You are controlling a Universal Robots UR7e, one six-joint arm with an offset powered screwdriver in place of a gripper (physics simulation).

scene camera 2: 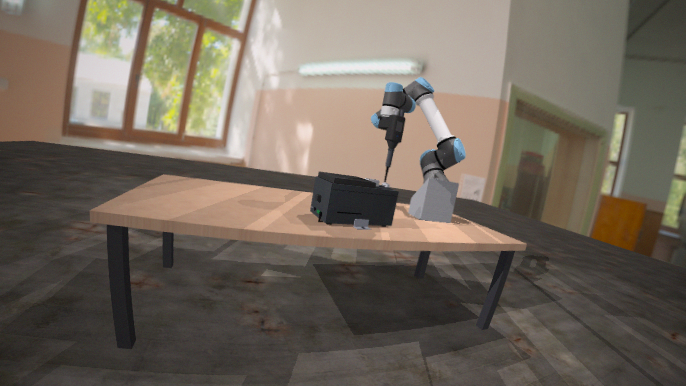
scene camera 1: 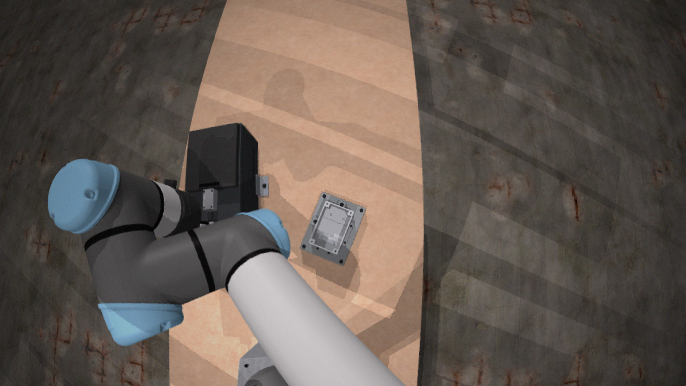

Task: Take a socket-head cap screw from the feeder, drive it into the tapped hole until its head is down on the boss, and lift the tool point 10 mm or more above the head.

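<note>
The black screw feeder (scene camera 1: 215, 155) (scene camera 2: 360, 205) stands on the table near its edge. My screwdriver (scene camera 2: 385, 181) points down, with its thin tip close to the feeder's top at the end nearer the robot base. The tip looks close to small light metal parts there; contact cannot be told. In scene camera 1 my arm hides the tip. Whether a screw is on the tip is too small to see. The grey workpiece (scene camera 1: 351, 231), a flanged plate with a raised rectangular housing and several holes, lies apart from the feeder. The feeder hides it in scene camera 2.
The wooden table (scene camera 1: 325, 50) (scene camera 2: 200, 200) carries everything. A small metal bracket (scene camera 1: 264, 186) (scene camera 2: 361, 223) sticks out at the feeder's side. My white arm link (scene camera 1: 310, 320) (scene camera 2: 434, 117) slopes from the grey robot base (scene camera 2: 435, 201) and passes beside the workpiece in scene camera 1.
</note>
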